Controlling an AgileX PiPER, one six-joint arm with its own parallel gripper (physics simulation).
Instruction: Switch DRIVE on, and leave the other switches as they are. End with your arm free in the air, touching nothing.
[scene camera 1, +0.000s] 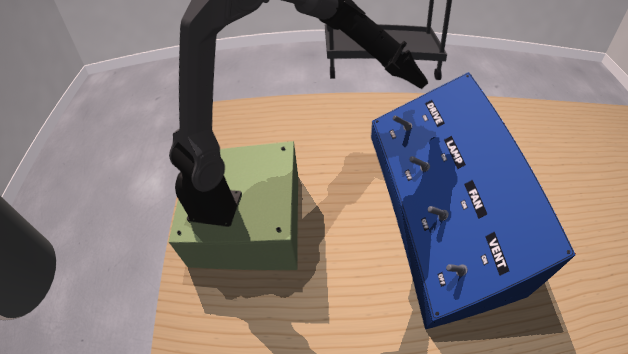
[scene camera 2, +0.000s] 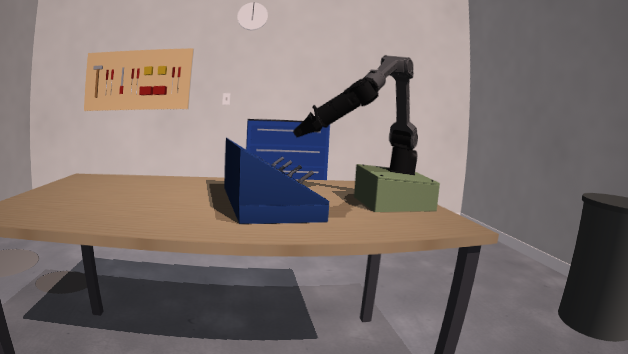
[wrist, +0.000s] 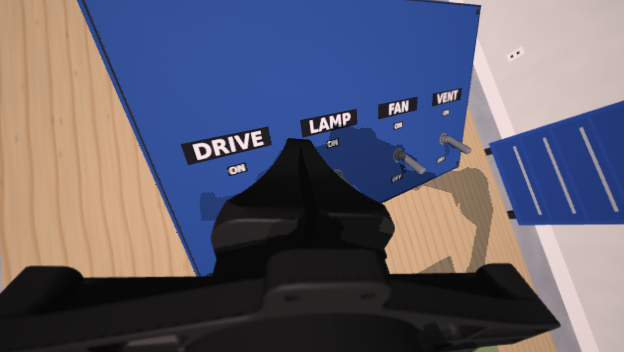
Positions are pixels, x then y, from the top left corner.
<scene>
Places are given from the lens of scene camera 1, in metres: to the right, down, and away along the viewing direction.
gripper (scene camera 1: 424, 85): 0.22, -0.18, 0.69
blue switch panel (scene camera 1: 499, 225): 0.33, 0.09, 0.58
</scene>
